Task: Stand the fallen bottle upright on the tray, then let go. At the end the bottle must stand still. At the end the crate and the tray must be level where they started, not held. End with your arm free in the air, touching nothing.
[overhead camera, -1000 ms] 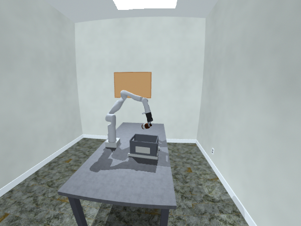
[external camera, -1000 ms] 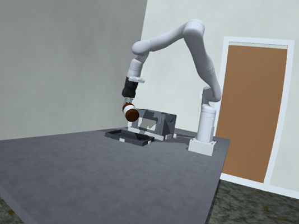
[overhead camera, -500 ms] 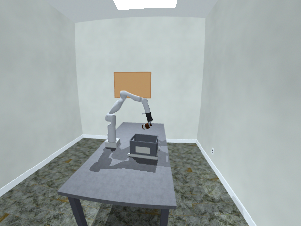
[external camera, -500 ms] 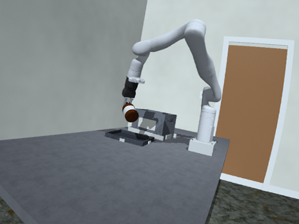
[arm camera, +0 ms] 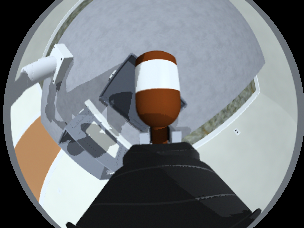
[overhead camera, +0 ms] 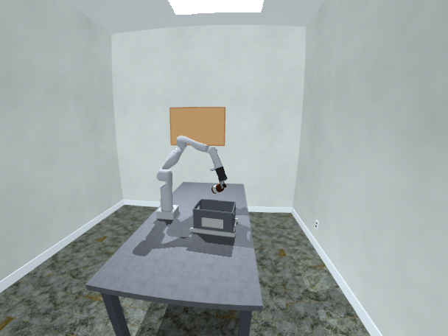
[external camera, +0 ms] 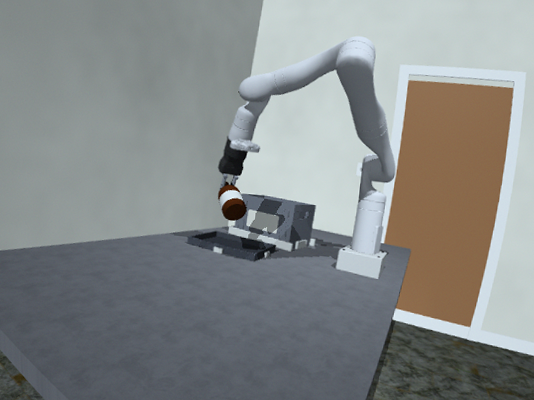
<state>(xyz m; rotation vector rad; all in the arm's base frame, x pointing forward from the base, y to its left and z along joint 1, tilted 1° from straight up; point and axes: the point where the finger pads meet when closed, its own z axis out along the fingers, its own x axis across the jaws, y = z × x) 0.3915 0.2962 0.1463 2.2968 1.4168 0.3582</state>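
Right now my hand is 4 cm past the bottle, 3 cm above it and 2 cm to the right of it. Also, from my hand: tray 20 cm below, 5 cm to the right, 2 cm behind; then crate 33 cm to the right, 12 cm below, 3 cm ahead.
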